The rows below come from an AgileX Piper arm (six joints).
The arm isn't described. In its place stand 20 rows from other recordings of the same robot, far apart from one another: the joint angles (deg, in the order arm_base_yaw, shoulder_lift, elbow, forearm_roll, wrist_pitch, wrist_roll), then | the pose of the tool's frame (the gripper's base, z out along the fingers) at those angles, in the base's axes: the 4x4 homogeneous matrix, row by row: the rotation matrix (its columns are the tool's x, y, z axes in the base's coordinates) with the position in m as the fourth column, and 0 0 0 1 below.
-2.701 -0.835 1.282 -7.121 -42.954 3.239 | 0.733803, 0.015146, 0.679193, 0.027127; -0.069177, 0.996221, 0.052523, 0.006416; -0.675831, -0.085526, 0.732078, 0.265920; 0, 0, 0, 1
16.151 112.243 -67.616 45.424 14.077 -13.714 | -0.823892, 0.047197, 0.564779, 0.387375; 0.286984, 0.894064, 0.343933, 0.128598; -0.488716, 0.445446, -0.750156, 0.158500; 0, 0, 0, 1
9.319 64.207 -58.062 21.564 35.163 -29.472 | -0.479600, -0.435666, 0.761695, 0.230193; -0.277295, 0.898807, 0.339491, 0.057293; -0.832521, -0.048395, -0.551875, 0.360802; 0, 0, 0, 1
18.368 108.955 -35.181 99.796 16.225 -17.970 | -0.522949, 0.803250, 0.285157, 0.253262; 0.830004, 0.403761, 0.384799, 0.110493; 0.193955, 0.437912, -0.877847, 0.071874; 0, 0, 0, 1
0.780 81.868 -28.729 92.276 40.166 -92.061 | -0.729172, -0.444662, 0.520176, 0.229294; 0.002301, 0.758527, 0.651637, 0.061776; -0.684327, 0.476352, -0.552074, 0.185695; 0, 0, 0, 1
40.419 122.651 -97.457 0.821 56.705 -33.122 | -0.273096, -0.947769, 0.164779, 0.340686; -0.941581, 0.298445, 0.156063, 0.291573; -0.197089, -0.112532, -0.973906, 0.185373; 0, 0, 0, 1
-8.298 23.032 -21.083 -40.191 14.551 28.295 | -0.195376, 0.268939, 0.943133, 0.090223; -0.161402, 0.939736, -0.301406, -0.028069; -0.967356, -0.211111, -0.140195, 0.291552; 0, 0, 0, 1
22.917 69.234 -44.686 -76.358 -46.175 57.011 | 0.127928, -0.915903, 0.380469, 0.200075; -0.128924, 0.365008, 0.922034, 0.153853; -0.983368, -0.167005, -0.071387, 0.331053; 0, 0, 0, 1
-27.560 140.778 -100.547 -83.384 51.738 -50.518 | -0.214695, -0.975809, 0.041274, 0.412170; -0.429446, 0.056362, -0.901332, -0.295172; 0.877201, -0.211237, -0.431158, 0.105711; 0, 0, 0, 1
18.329 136.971 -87.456 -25.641 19.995 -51.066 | 0.025144, -0.878321, 0.477410, 0.448775; -0.999623, -0.027376, 0.002281, 0.134485; 0.011066, -0.477287, -0.878678, 0.047378; 0, 0, 0, 1
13.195 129.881 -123.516 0.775 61.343 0.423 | -0.868386, -0.221526, 0.443658, 0.490090; -0.189354, 0.975008, 0.116209, 0.116014; -0.458313, 0.016906, -0.888630, 0.250072; 0, 0, 0, 1
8.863 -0.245 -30.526 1.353 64.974 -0.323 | -0.482788, -0.170390, 0.859001, -0.012689; -0.070878, 0.985274, 0.155602, -0.000008; -0.872864, 0.014238, -0.487755, 0.280423; 0, 0, 0, 1
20.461 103.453 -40.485 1.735 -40.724 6.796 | -0.322036, -0.289285, 0.901447, 0.320829; 0.030409, 0.948520, 0.315255, 0.117786; -0.946239, 0.128936, -0.296660, 0.160750; 0, 0, 0, 1
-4.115 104.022 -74.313 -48.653 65.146 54.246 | -0.776847, 0.624328, 0.081992, 0.349444; 0.408543, 0.598812, -0.688851, -0.087289; -0.479167, -0.501635, -0.720251, 0.237228; 0, 0, 0, 1
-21.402 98.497 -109.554 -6.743 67.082 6.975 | -0.688064, 0.479722, 0.544459, 0.342649; 0.350459, 0.876684, -0.329550, -0.144867; -0.635411, -0.035941, -0.771337, 0.416872; 0, 0, 0, 1
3.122 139.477 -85.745 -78.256 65.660 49.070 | -0.983507, -0.004399, 0.180817, 0.437489; -0.164395, 0.438623, -0.883507, -0.057435; -0.075424, -0.898660, -0.432112, 0.063832; 0, 0, 0, 1
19.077 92.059 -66.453 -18.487 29.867 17.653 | -0.720835, -0.206591, 0.661602, 0.335393; -0.222225, 0.973040, 0.061720, 0.100785; -0.656516, -0.102535, -0.747311, 0.268140; 0, 0, 0, 1
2.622 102.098 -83.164 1.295 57.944 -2.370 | -0.947458, -0.079545, 0.309832, 0.373441; -0.072776, 0.996790, 0.033363, 0.018846; -0.311491, 0.009062, -0.950206, 0.265508; 0, 0, 0, 1
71.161 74.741 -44.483 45.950 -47.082 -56.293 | 0.290443, -0.571912, 0.767176, 0.134099; -0.098825, 0.779522, 0.618529, 0.244705; -0.951775, -0.255464, 0.169888, 0.333943; 0, 0, 0, 1
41.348 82.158 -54.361 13.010 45.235 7.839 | -0.867115, -0.464253, 0.180498, 0.196145; -0.376850, 0.848401, 0.371753, 0.191984; -0.325722, 0.254332, -0.910615, 0.248258; 0, 0, 0, 1
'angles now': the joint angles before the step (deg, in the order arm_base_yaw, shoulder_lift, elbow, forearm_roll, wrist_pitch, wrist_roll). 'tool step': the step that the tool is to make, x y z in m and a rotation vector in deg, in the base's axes. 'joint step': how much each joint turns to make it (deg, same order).
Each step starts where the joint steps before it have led.
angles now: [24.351 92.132 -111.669 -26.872 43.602 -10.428]
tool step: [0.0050 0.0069 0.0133 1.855 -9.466 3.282]
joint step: [-0.011 0.519 -0.188 -2.037 -10.422 1.751]
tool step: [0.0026 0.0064 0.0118 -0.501 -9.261 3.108]
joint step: [0.016 0.512 0.016 -3.704 -9.859 1.182]
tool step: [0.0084 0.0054 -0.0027 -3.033 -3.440 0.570]
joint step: [-0.001 1.440 -0.014 -3.885 -3.947 0.274]
